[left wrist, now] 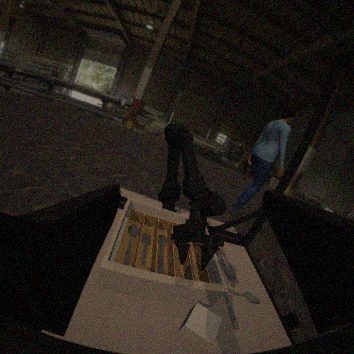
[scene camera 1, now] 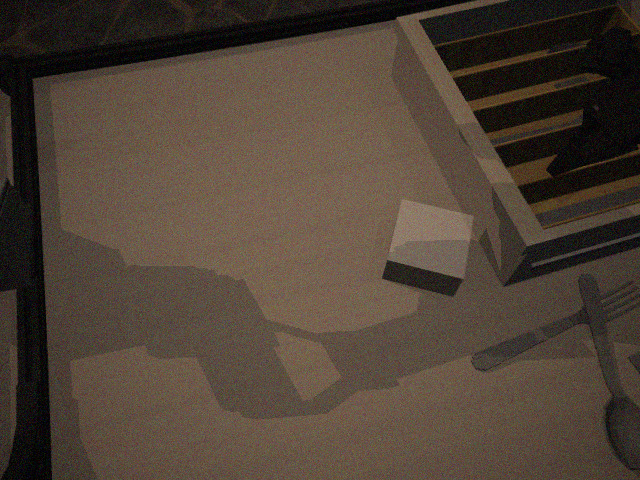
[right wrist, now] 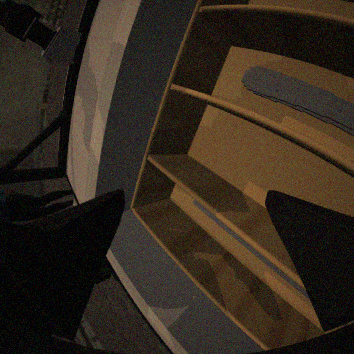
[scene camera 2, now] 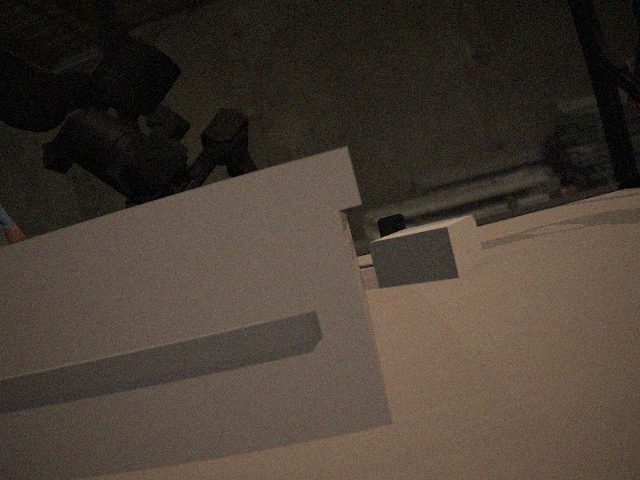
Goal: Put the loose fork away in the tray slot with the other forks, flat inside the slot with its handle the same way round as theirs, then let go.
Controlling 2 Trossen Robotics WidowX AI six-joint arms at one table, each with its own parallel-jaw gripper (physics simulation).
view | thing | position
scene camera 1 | my right gripper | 556,171
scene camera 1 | wooden cutlery tray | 507,79
